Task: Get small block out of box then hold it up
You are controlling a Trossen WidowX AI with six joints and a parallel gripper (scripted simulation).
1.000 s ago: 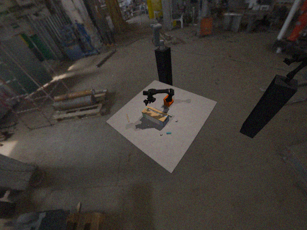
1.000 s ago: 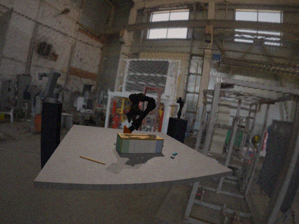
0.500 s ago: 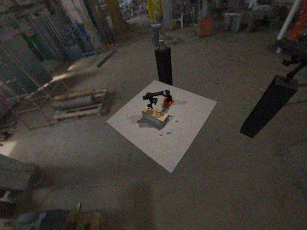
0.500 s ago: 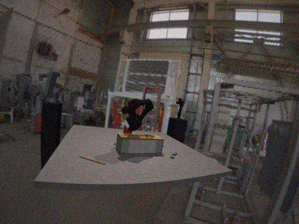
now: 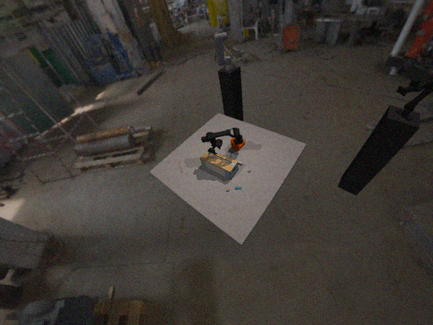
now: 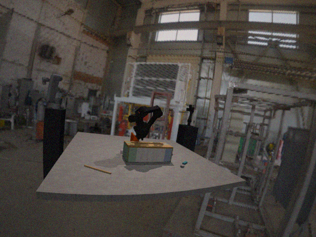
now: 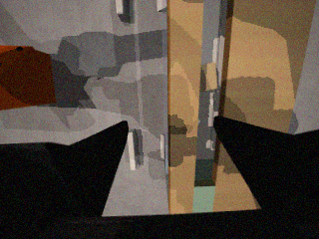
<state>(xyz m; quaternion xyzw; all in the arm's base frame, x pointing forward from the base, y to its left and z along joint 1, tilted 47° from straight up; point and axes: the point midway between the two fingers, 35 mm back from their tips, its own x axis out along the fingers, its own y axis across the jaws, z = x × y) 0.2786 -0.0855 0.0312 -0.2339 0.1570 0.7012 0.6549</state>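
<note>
Now: the box 9 cm below my gripper tip, 6 cm to the left of it and 3 cm ahead of it. Also, from my gripper tip: teal block (37 cm to the left, 16 cm ahead, 14 cm below); thin yellow stick (33 cm to the right, 31 cm ahead, 15 cm below).
</note>
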